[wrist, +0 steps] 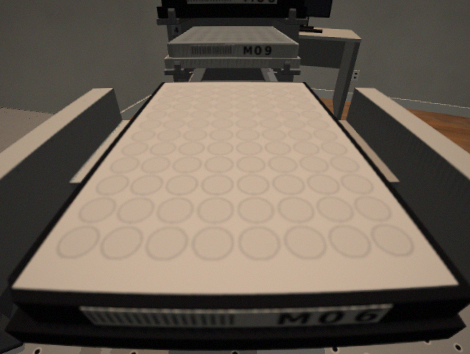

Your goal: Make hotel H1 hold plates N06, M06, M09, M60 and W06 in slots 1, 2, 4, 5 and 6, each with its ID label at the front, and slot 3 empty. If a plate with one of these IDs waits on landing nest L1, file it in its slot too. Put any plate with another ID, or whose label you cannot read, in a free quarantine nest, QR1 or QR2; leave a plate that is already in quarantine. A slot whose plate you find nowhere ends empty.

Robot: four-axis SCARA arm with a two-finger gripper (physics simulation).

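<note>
My gripper [234,108] is shut on plate M06 [235,195], a dark-edged plate with a pale top of faint rings. It is level, with its barcode label and "M06" facing the camera. A finger shows on each side of it. Beyond its far edge stands hotel H1 [175,71]. Grey plate M09 [233,40] sits on a shelf there beside the tag "4", its label facing the camera. Above it, a dark plate [215,10] shows in part, its label cut off by the top of the view and not fully readable. The nests do not show.
A desk [330,34] with part of a dark monitor [319,9] stands behind the hotel to the right. A grey wall [80,45] rises behind, with a wooden floor at the right. A pale surface with small holes shows below the held plate.
</note>
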